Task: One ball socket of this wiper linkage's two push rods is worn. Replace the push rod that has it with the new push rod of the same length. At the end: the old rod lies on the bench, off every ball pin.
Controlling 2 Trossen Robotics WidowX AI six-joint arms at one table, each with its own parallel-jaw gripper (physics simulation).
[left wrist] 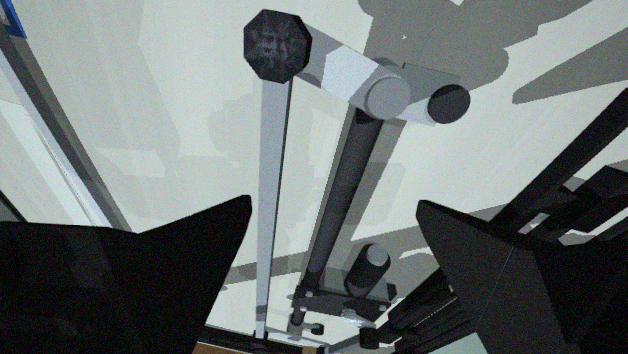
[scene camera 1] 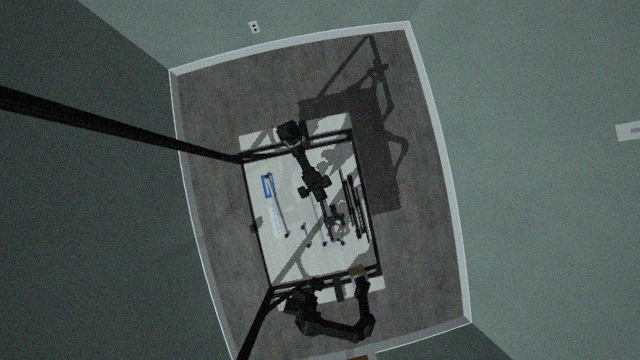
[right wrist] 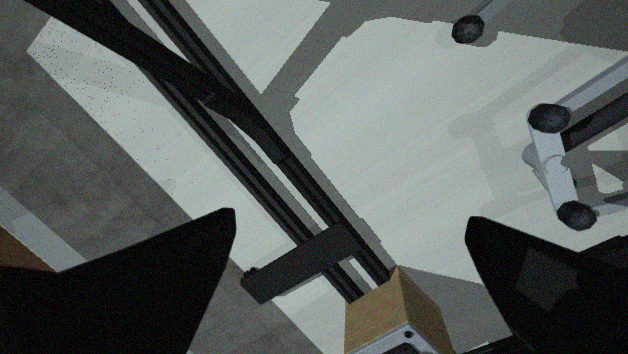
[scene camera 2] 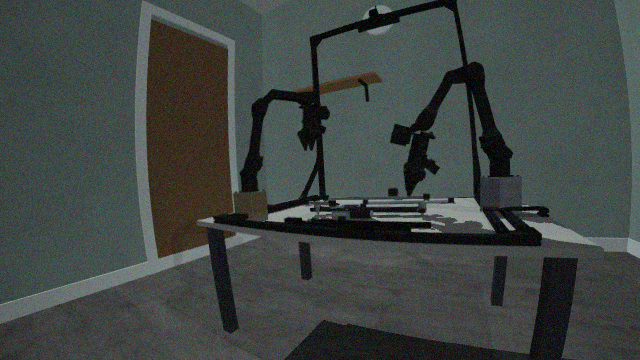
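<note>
The linkage's long push rod point(scene camera 1: 318, 220) point(left wrist: 270, 165) point(right wrist: 595, 85) is pale grey with black end sockets; both sockets lie over crank ends, though their seating on the pins is hidden. The linkage's short push rod point(right wrist: 612, 206) shows partly, its socket over the same crank's other end. A loose long rod point(scene camera 1: 280, 207) lies at the picture's left, one end at the blue tray. A loose short rod point(scene camera 1: 306, 236) point(right wrist: 492, 9) lies beside the linkage. My left gripper point(scene camera 2: 410, 193) point(left wrist: 334, 205) is open above the long push rod, which passes between its fingertips in the wrist view. My right gripper point(scene camera 2: 308, 148) point(right wrist: 349, 223) is open and empty, high above the bench edge.
The blue tray point(scene camera 1: 263, 187) and a white strip point(scene camera 1: 275, 223) lie at the bench's left in scene camera 1. The dark linkage tube point(left wrist: 345, 195) and motor point(left wrist: 367, 270) lie beside the long rod. Black rails point(right wrist: 250, 187) and a wooden block point(right wrist: 377, 315) border the bench.
</note>
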